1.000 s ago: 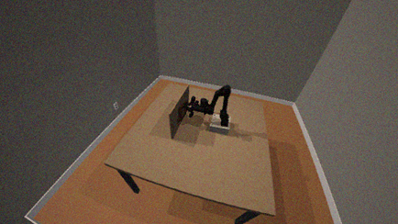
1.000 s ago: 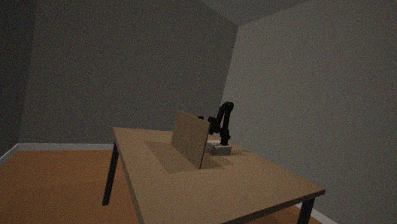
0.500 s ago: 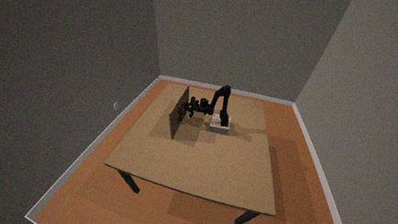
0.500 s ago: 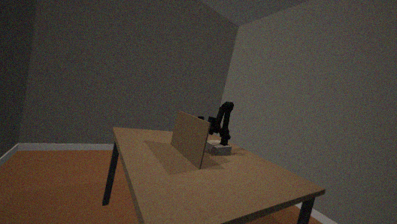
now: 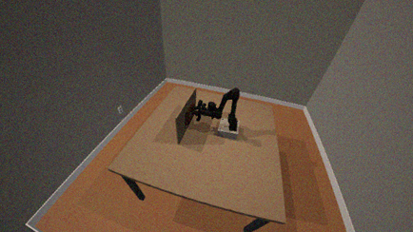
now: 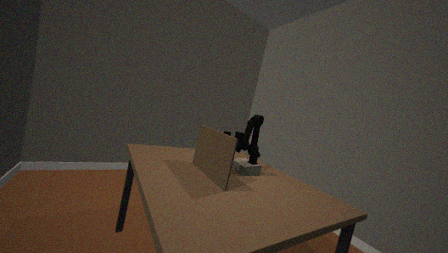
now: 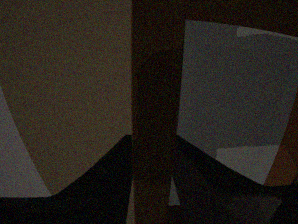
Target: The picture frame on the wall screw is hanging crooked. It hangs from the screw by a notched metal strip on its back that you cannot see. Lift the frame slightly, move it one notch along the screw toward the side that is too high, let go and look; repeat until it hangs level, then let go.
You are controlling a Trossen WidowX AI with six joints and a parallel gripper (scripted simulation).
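Right now the picture frame is 1 cm to the left of my gripper tip and 5 cm below it. The rest, counted from my gripper tip: wall panel: 2 cm ahead, 1 cm to the left, 6 cm below.
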